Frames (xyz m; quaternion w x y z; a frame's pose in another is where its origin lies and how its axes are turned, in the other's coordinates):
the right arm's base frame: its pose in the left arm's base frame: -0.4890 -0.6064 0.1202 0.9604 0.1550 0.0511 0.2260
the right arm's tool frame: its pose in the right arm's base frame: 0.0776 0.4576 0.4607 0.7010 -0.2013 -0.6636 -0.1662
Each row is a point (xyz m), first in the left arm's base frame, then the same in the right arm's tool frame.
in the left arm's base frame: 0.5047 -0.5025 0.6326
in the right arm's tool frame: 0.1952 -0.1249 -1.0327
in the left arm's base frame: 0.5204 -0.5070 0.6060
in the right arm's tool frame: 0.1741 -0.1336 -1.0540
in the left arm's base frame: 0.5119 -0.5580 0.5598
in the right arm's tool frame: 0.1393 -0.1934 -1.0574
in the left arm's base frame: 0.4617 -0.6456 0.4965
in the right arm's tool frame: 0.0873 -0.2957 -1.0250
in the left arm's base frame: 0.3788 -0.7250 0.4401
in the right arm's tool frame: 0.0333 -0.3909 -0.9590
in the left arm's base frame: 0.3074 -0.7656 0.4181
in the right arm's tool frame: 0.0060 -0.4404 -0.8954
